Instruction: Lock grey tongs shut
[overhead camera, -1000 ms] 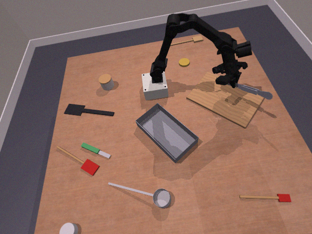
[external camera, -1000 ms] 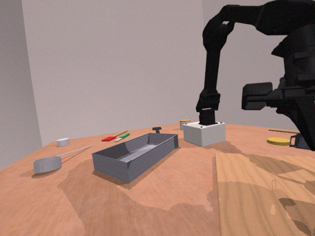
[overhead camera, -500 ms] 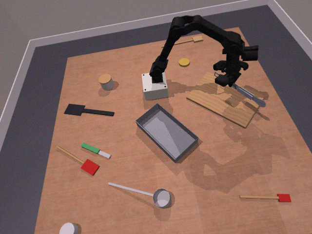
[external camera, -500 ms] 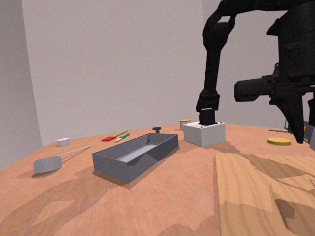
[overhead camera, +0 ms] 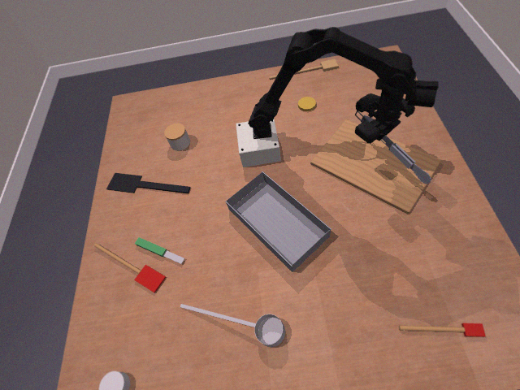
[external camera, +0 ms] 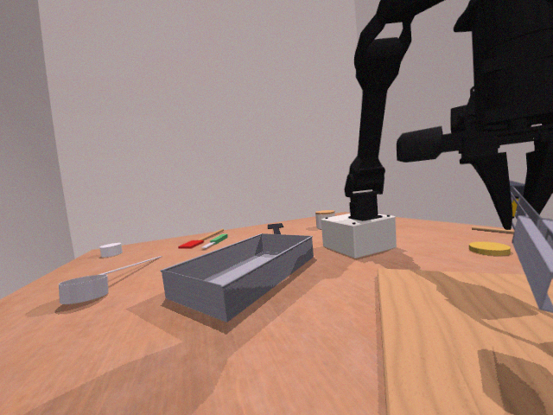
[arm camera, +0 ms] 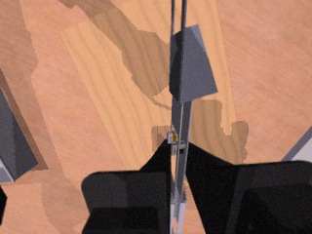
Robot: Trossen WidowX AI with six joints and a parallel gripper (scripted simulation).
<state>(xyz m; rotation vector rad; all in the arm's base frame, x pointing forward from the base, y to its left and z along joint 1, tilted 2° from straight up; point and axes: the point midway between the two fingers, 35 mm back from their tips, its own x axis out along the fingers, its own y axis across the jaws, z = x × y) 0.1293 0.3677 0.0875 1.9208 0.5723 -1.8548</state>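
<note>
Right now my gripper tip is 12 cm above the wooden board. From my gripper tip the other things lie so: roasting tin (35 cm to the right, 19 cm ahead, 10 cm below); then green-handled tool (72 cm to the right, 26 cm ahead, 12 cm below); then yellow disc (32 cm behind, 19 cm to the right, 12 cm below).
</note>
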